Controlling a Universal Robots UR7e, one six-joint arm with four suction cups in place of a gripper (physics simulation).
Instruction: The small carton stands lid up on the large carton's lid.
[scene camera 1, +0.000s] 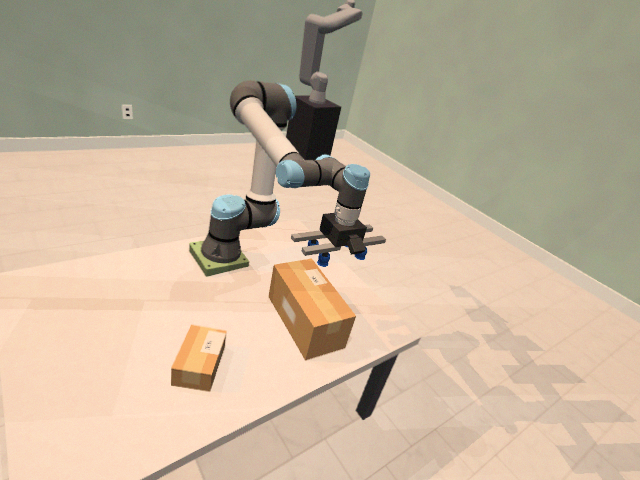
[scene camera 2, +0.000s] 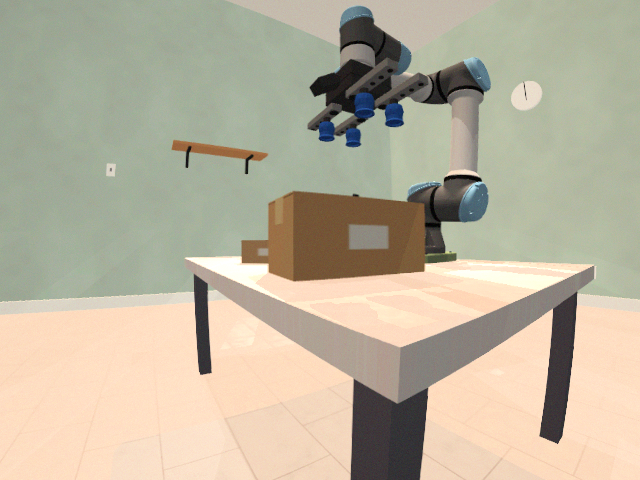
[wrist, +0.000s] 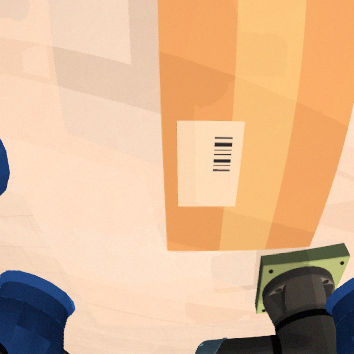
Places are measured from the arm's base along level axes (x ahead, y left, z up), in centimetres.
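Where they show: end effector, tool point: (scene camera 1: 336, 253) (scene camera 2: 358, 131) (wrist: 207, 251); arm's base, origin of the base link: (scene camera 1: 221, 251) (wrist: 297, 289).
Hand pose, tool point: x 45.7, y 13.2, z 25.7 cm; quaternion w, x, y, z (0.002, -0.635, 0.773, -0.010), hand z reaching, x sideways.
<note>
Things, the pixels of their top centre, and the offset from my tool point.
- large carton, middle of its top: (wrist: 264, 105) (scene camera 2: 347, 202) (scene camera 1: 312, 288) dz -14.0, dx -1.5, dy -5.0 cm
- small carton, middle of its top: (scene camera 1: 200, 348) (scene camera 2: 270, 240) dz -21.7, dx -3.4, dy -43.1 cm
The large carton (scene camera 1: 305, 304) (scene camera 2: 330, 237) (wrist: 270, 90) stands on the table, its taped lid with a barcode label facing up. The small carton (scene camera 1: 193, 353) (scene camera 2: 253, 251) lies apart from it on the table, its labelled face up; in scene camera 2 it is partly hidden behind the large carton, and it does not show in the wrist view. My gripper (scene camera 1: 338, 251) (scene camera 2: 359, 121) hangs above the large carton with a gap between the cups and the lid. No carton is attached. Blue suction cups (wrist: 32, 310) show at the wrist view's edges.
The table (scene camera 1: 103, 423) (scene camera 2: 320, 330) (wrist: 105, 200) carries both cartons and my arm's green base plate (scene camera 1: 227, 270) (scene camera 2: 444, 257) (wrist: 302, 261). A grey arm on a black pedestal (scene camera 1: 312, 126) stands behind. A wooden wall shelf (scene camera 2: 219, 149) hangs at the back left.
</note>
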